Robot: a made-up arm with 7 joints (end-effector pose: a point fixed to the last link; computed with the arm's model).
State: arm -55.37 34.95 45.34 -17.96 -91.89 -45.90 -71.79
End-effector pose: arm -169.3 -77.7 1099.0 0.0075 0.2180 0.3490 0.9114
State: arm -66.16 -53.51 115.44 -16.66 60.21 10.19 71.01
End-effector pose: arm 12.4 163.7 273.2 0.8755 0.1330 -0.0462 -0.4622
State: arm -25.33 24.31 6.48 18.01 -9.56 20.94 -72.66
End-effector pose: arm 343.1 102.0 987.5 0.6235 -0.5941 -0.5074 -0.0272
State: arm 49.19 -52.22 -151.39 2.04 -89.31 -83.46 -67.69
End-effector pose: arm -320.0 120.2 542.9 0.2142 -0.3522 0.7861 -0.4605
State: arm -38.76 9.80 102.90 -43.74 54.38 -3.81 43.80
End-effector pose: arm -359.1 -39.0 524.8 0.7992 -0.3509 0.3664 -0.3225
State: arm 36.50 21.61 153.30 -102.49 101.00 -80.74 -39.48
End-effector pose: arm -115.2 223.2 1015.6 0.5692 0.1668 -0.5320 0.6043
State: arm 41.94 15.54 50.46 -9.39 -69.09 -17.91 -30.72
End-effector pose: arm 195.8 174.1 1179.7 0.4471 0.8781 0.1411 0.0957
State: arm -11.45 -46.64 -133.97 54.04 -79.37 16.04 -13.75
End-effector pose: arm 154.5 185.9 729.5 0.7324 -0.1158 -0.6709 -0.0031
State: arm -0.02 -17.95 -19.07 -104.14 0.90 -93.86 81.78
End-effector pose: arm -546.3 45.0 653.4 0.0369 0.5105 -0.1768 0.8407
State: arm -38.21 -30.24 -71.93 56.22 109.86 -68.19 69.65
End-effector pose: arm -68.4 -252.8 889.9 0.2097 0.3448 -0.7745 -0.4871
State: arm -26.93 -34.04 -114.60 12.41 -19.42 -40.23 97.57
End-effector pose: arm 78.9 -111.1 804.4 0.3177 -0.4471 -0.8221 -0.1527
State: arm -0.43 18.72 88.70 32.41 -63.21 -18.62 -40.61
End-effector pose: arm 182.6 304.6 1005.2 0.5750 0.7170 0.3937 0.0205
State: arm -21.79 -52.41 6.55 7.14 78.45 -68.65 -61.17
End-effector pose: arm -300.1 -114.2 731.7 0.3951 0.1687 -0.7484 -0.5053
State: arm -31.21 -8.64 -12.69 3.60 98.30 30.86 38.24
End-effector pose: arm -521.1 -118.0 908.0 0.5485 -0.4112 0.7231 0.0853
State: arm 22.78 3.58 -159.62 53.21 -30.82 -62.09 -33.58
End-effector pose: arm 37.0 16.7 604.2 0.8260 -0.1549 0.3890 -0.3774
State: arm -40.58 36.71 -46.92 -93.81 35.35 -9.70 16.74
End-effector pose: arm -298.3 -85.2 1206.7 0.2114 0.5095 0.6084 0.5706
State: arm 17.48 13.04 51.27 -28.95 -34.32 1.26 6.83
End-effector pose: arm 126.5 330.9 1139.1 0.3704 0.7728 0.4925 -0.1515
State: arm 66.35 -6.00 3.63 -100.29 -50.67 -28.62 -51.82
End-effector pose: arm -390.5 328.4 838.5 0.5456 0.1633 0.3247 0.7551
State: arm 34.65 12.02 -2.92 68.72 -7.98 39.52 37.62
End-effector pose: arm 258.2 80.2 565.4 0.5938 -0.2765 -0.5540 0.5139
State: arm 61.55 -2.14 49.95 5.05 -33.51 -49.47 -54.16
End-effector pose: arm 112.5 216.6 1043.6 0.4765 0.8065 0.2637 0.2302
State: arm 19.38 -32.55 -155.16 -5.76 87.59 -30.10 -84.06
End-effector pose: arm -133.8 -134.3 616.5 0.1849 0.8232 -0.1270 -0.5215
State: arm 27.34 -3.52 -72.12 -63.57 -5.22 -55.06 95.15
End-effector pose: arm -364.8 -60.6 1028.0 0.1109 -0.9383 0.2689 -0.1872
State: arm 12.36 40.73 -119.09 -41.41 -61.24 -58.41 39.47
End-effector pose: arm -263.0 -135.3 869.7 0.4673 -0.4495 0.7565 0.0852
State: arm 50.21 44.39 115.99 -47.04 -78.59 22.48 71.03
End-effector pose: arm 356.2 195.2 742.2 0.5506 0.2197 0.2689 -0.7591
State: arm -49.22 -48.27 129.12 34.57 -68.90 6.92 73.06
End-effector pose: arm -189.9 16.0 911.2 0.2765 0.7830 -0.5150 -0.2128
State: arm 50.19 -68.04 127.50 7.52 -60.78 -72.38 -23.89
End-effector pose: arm -79.5 244.2 365.7 0.9682 -0.1659 0.1841 -0.0333
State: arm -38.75 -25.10 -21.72 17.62 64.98 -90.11 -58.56
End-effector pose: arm -82.3 -184.4 742.0 0.7492 0.1556 -0.3157 -0.5611
